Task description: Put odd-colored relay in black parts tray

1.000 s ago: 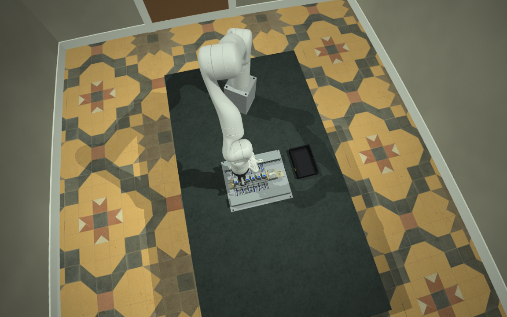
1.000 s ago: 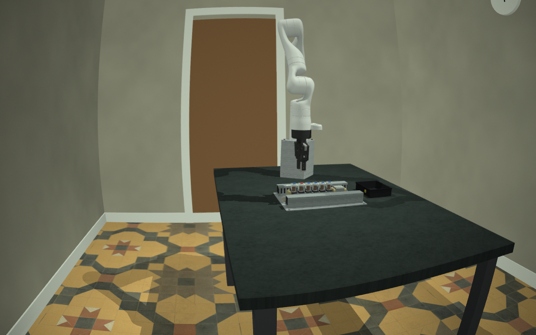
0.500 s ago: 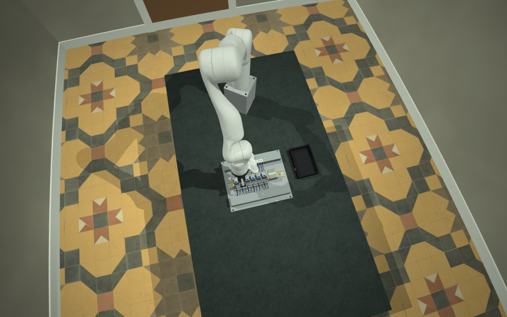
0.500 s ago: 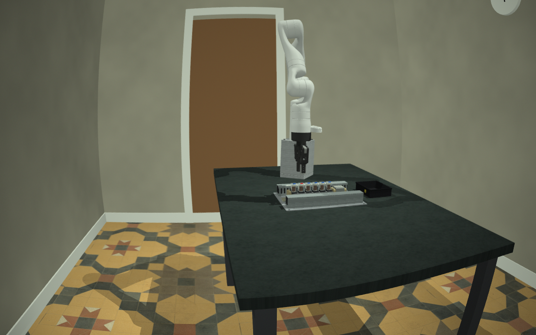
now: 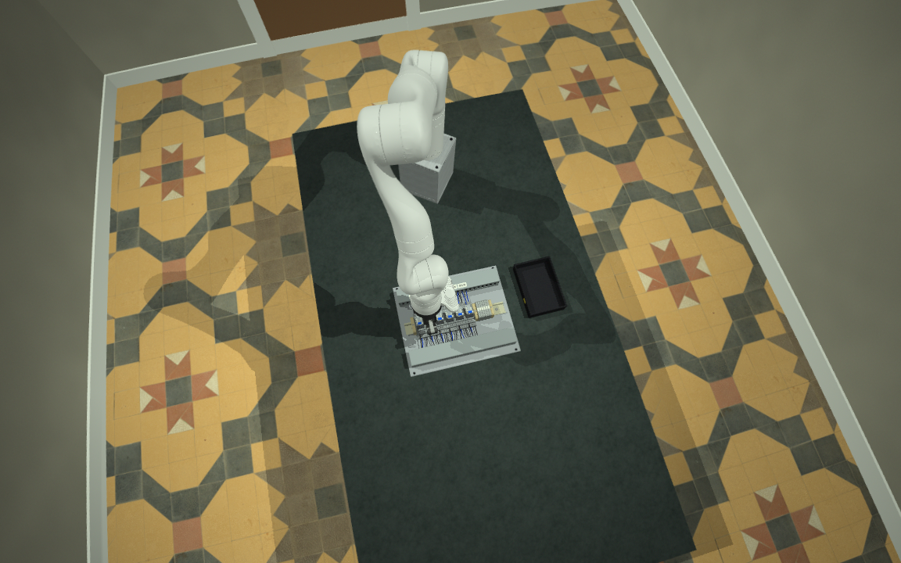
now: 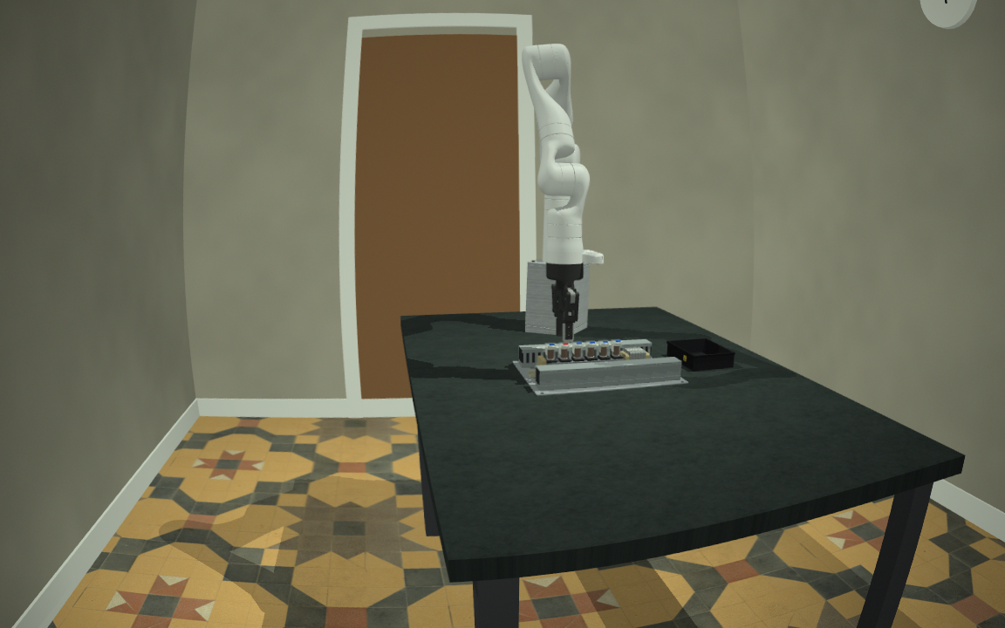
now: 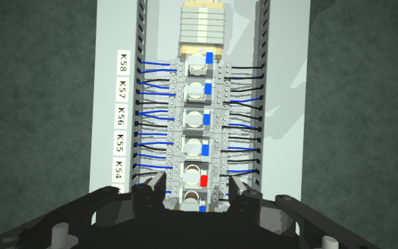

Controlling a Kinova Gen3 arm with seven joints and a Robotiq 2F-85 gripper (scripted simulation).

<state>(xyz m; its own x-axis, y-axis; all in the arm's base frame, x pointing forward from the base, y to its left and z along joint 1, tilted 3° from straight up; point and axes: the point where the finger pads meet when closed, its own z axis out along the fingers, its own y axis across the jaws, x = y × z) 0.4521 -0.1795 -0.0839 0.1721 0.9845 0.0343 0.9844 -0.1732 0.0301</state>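
Right now my hand is 4 cm above the clear relay. The rest, counted from my hand: panel: 1 cm ahead, 8 cm to the left, 9 cm below; then black parts tray: 2 cm ahead, 34 cm to the left, 8 cm below.
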